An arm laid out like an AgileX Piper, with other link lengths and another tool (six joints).
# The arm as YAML. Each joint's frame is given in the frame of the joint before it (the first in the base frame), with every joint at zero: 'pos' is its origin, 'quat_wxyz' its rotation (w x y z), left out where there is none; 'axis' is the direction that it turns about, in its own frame. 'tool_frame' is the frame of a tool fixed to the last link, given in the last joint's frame.
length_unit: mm
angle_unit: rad
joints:
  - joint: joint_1
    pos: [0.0, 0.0, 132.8]
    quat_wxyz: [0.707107, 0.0, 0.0, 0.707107]
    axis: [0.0, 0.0, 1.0]
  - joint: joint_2
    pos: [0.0, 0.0, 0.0]
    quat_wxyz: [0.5, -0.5, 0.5, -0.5]
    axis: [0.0, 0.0, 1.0]
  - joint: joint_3
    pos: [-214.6, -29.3, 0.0]
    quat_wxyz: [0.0, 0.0, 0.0, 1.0]
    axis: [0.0, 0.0, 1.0]
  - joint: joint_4
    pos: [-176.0, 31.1, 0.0]
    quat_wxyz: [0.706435, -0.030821, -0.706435, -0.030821]
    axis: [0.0, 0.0, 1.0]
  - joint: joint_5
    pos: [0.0, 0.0, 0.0]
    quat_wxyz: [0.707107, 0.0, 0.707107, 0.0]
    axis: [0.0, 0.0, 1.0]
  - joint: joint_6
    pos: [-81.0, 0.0, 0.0]
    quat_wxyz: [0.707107, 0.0, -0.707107, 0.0]
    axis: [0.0, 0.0, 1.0]
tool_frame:
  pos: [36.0, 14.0, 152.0]
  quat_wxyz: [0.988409, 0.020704, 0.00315, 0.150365]
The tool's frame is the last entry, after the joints.
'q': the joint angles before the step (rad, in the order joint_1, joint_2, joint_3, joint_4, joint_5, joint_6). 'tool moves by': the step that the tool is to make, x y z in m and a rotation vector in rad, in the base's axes. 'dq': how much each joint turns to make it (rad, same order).
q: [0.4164 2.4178 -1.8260 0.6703 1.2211 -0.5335]
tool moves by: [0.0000 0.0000 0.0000 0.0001 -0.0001 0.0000]
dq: [0.0000 -0.0001 0.0002 0.0001 -0.0002 -0.0002]
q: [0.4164 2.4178 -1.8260 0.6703 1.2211 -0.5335]
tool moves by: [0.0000 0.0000 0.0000 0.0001 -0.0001 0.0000]
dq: [0.0000 -0.0001 0.0002 0.0001 -0.0002 -0.0002]
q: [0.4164 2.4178 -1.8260 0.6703 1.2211 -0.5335]
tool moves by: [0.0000 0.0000 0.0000 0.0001 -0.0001 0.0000]
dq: [0.0000 -0.0001 0.0002 0.0001 -0.0002 -0.0002]
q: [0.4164 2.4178 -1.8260 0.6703 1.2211 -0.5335]
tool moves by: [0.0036 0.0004 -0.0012 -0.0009 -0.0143 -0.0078]
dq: [-0.0001 0.0002 -0.0003 -0.0020 -0.0161 -0.0001]
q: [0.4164 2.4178 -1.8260 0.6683 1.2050 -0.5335]
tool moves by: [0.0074 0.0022 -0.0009 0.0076 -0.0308 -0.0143]
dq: [-0.0002 0.0001 -0.0004 0.0050 -0.0336 -0.0081]
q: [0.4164 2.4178 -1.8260 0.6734 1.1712 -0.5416]
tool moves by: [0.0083 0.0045 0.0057 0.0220 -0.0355 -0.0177]
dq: [-0.0002 -0.0120 -0.0017 0.0168 -0.0294 -0.0083]
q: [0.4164 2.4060 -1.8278 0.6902 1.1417 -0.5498]
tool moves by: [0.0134 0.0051 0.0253 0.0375 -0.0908 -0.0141]
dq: [-0.0001 -0.0688 -0.0001 0.0079 -0.0313 -0.0092]
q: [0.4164 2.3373 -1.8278 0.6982 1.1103 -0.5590]
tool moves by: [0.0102 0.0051 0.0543 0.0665 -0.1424 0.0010]
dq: [-0.0001 -0.1406 -0.0001 0.0088 -0.0112 -0.0137]
